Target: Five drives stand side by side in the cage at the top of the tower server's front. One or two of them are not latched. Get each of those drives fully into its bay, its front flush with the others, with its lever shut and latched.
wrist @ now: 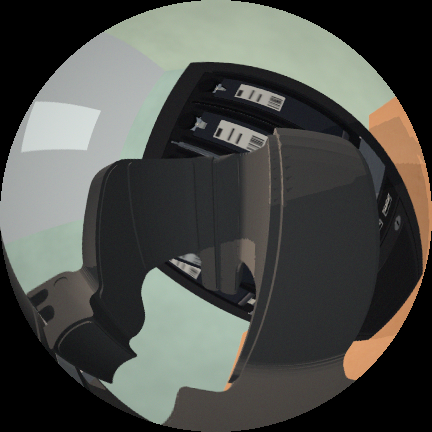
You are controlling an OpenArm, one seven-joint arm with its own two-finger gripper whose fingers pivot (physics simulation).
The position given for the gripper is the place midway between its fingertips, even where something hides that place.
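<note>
You'd see a labelled lever (236, 135) here, and along with it there's the gripper (226, 226).
</note>
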